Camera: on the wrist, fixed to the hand. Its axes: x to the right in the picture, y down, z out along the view.
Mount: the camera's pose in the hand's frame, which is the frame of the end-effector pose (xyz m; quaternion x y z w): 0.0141 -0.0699 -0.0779 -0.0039 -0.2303 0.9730 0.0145
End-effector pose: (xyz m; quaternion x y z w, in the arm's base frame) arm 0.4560 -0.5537 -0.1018 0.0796 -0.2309 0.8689 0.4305
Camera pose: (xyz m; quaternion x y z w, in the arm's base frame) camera 0.5069 -0.4705 -0.1424 0.0251 0.1833 -0.4123 0.8921
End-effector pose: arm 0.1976 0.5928 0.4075 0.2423 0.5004 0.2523 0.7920
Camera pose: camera 0.1426 0.5593 0.3238 -0.5454 0.4119 -0.7204 0.1178
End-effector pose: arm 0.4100 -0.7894 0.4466 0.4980 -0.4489 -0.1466 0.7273
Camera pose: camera 0.4964 -0.7848 0.3860 -0.4662 -0.6580 0.5891 0.0517
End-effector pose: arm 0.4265 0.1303 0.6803 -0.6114 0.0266 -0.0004 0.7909
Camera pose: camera 0.4395 0.0369 0.7278 0.0138 0.4131 0.9104 0.0156
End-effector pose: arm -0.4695 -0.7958 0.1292 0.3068 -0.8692 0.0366 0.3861
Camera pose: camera -0.3870 -0.8361 0.1813 0.8343 0.4002 -0.3022 0.2290
